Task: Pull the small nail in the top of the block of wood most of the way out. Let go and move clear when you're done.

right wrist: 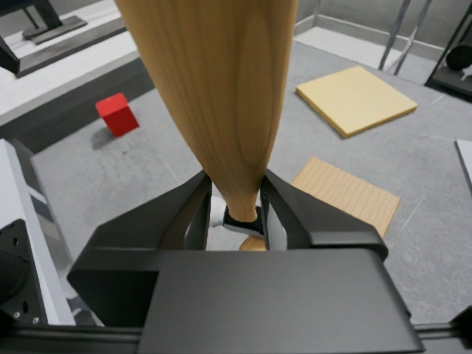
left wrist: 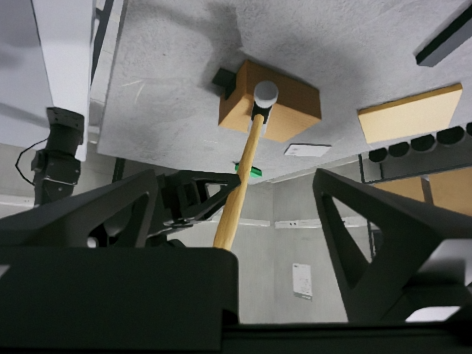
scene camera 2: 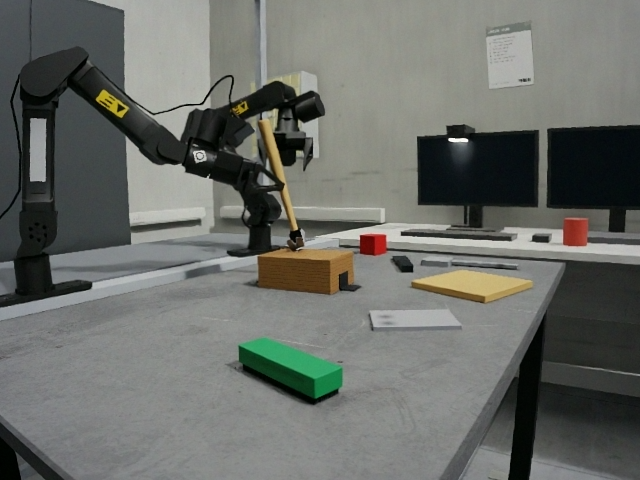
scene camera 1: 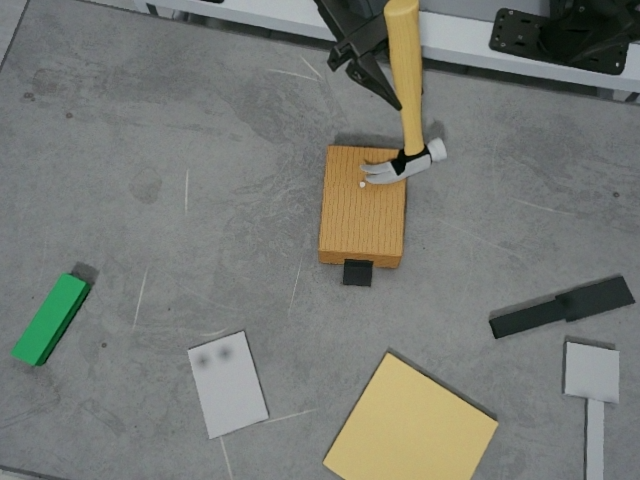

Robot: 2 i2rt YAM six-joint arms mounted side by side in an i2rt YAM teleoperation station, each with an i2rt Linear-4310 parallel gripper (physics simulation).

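Places are measured from the left arm's base along level axes (x ahead, y left, z up), in metres.
Pixels of known places: left gripper, fingertip midpoint: [left wrist: 235, 177] [scene camera 2: 284, 169] [scene camera 1: 548, 26]; right gripper, fingertip midpoint: [right wrist: 235, 176] [left wrist: 242, 180] [scene camera 2: 283, 186] [scene camera 1: 411, 102]; left arm's base at its link origin: [right wrist: 11, 283] [scene camera 2: 259, 252] [scene camera 1: 556, 44]; right arm's base at its link origin: [left wrist: 68, 126] [scene camera 2: 36, 296].
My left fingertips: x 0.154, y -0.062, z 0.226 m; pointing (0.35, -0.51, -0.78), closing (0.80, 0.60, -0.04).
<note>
Ahead of a thing's pixels: the offset from my left fingertips to its middle. "spot": to the spot under its first point.
The wooden block @(dx +0.189, dy -0.158, dz -0.206 m) [scene camera 1: 361, 222] [scene camera 2: 294, 272] [left wrist: 295, 110] [right wrist: 350, 192] lies on the table. A small pale nail head @(dx +0.172, dy -0.164, dz -0.167 m) [scene camera 1: 362, 184] shows on its top in scene camera 1. The hammer @(dx +0.115, dy -0.144, dz -0.039 m) [scene camera 1: 405, 67] [scene camera 2: 289, 209] [left wrist: 231, 220] [right wrist: 215, 75] stands handle up, its head over the block's edge and its claw tips just beside the nail; contact cannot be told. My right gripper [scene camera 1: 410, 99] [scene camera 2: 282, 184] [right wrist: 235, 176] is shut on the handle. My left gripper [scene camera 2: 284, 164] is open and empty, near the upper handle. The nail is hidden in the other views.
A black bracket @(spot: dx +0.278, dy -0.141, dz -0.235 m) [scene camera 1: 357, 273] sits at the block's end. A red cube @(dx +0.098, dy +0.265, dz -0.211 m) [scene camera 2: 372, 244] [right wrist: 117, 115], yellow board @(dx +0.479, dy -0.020, dz -0.231 m) [scene camera 1: 413, 423], white plate @(dx +0.472, dy -0.272, dz -0.235 m) [scene camera 1: 227, 384], black bar @(dx +0.255, dy +0.138, dz -0.230 m) [scene camera 1: 563, 307], grey paddle @(dx +0.406, dy +0.193, dz -0.231 m) [scene camera 1: 591, 372] and green block @(dx +0.452, dy -0.525, dz -0.224 m) [scene camera 1: 51, 317] lie around the table.
</note>
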